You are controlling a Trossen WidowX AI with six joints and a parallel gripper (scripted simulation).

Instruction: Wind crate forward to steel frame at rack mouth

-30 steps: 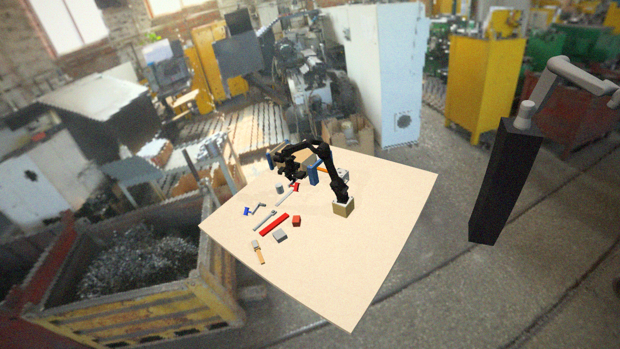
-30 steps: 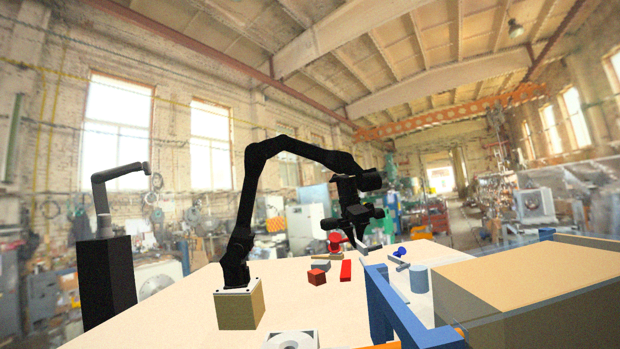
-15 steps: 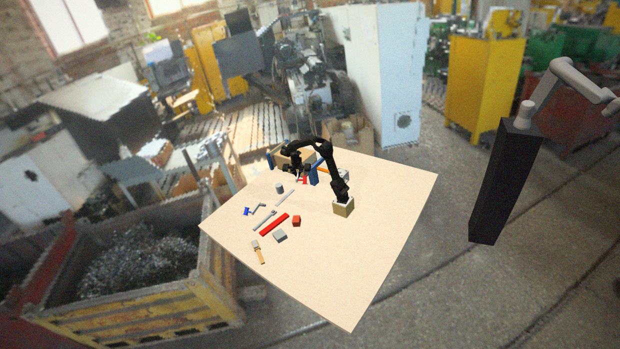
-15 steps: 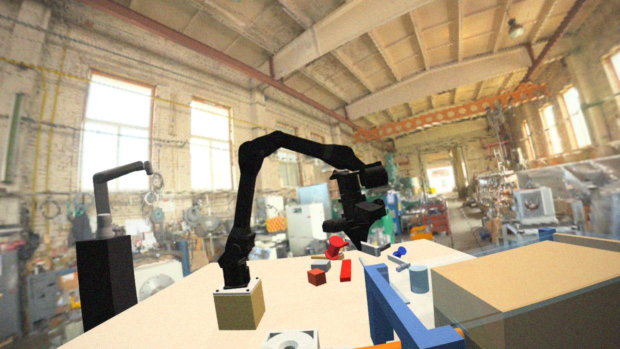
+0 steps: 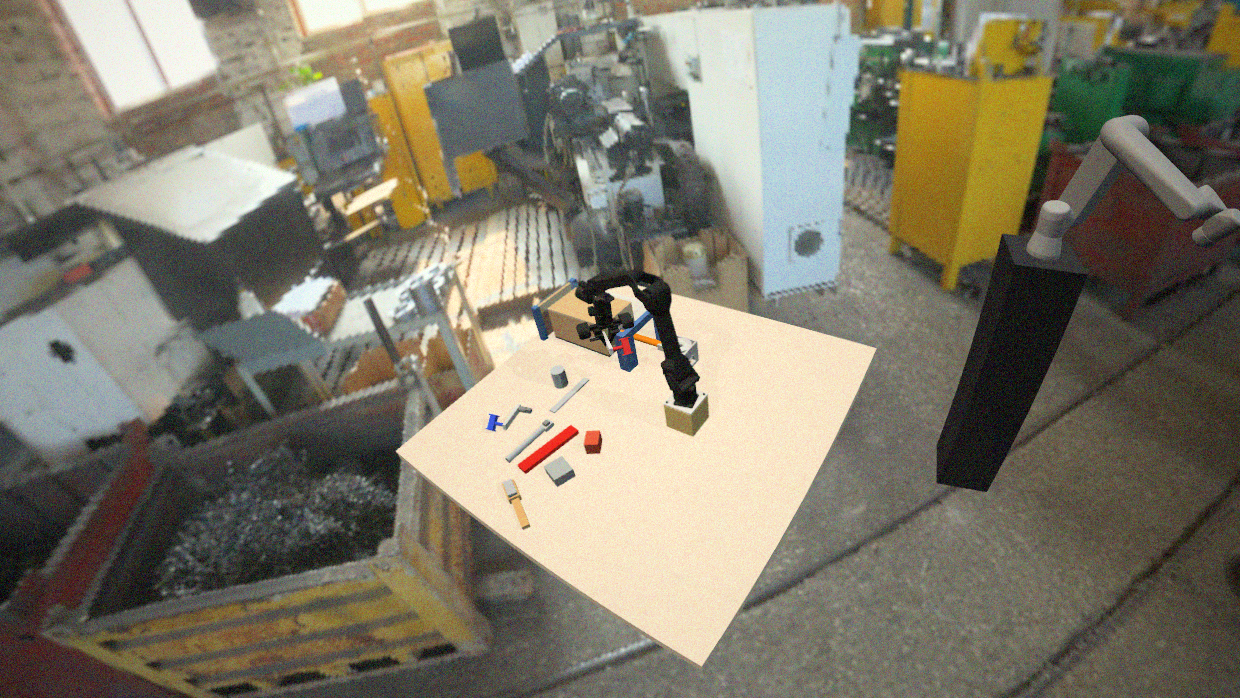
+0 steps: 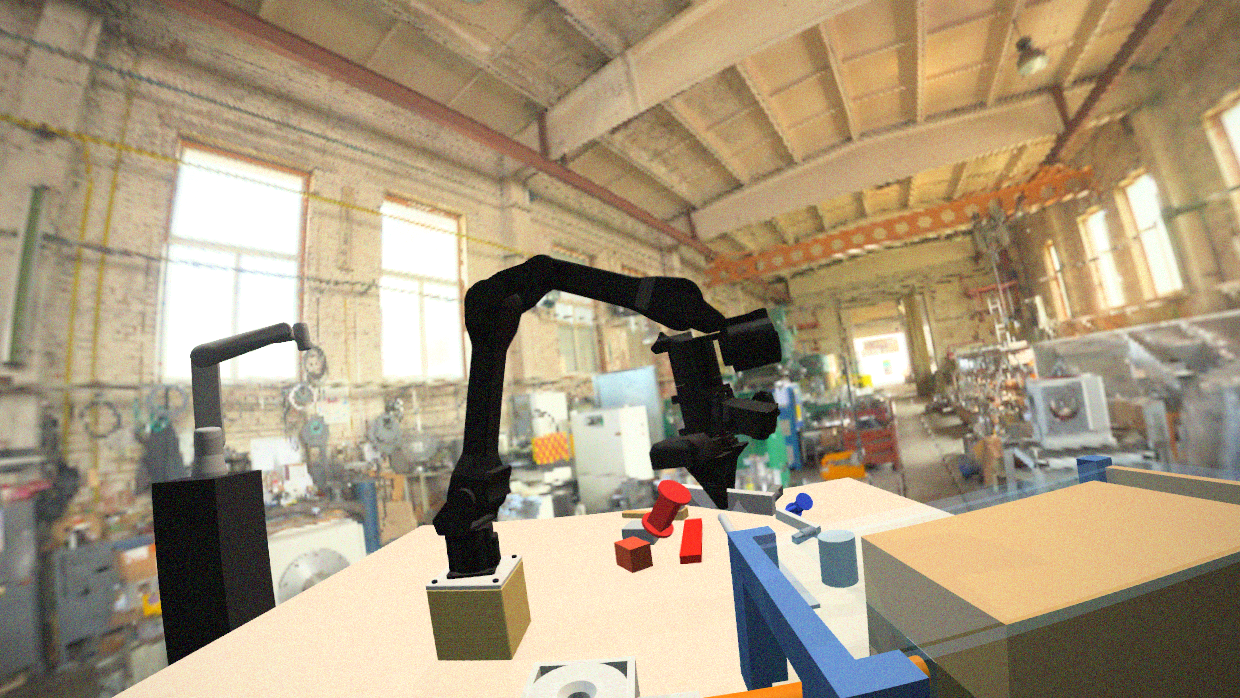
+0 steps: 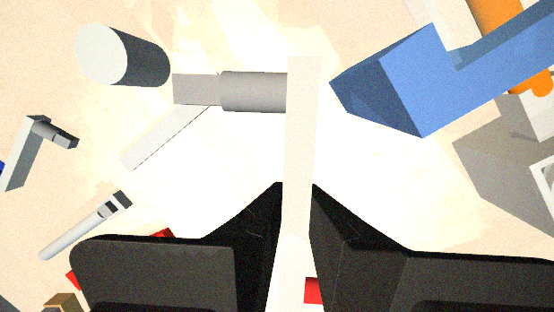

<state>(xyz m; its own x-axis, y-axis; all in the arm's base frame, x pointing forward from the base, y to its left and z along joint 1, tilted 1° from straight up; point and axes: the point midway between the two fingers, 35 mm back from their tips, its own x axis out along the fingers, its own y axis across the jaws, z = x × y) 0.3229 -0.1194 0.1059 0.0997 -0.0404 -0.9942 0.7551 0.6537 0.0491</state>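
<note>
Right now my gripper tip is 2 cm past the red-knobbed winch handle and 1 cm below it. The rest, counted from my gripper tip: grey bar: 13 cm ahead, 11 cm to the left, 17 cm below; then red knob: 6 cm behind, 1 cm to the left, 1 cm above; then blue steel frame: 4 cm behind, 19 cm to the right, 6 cm below.
</note>
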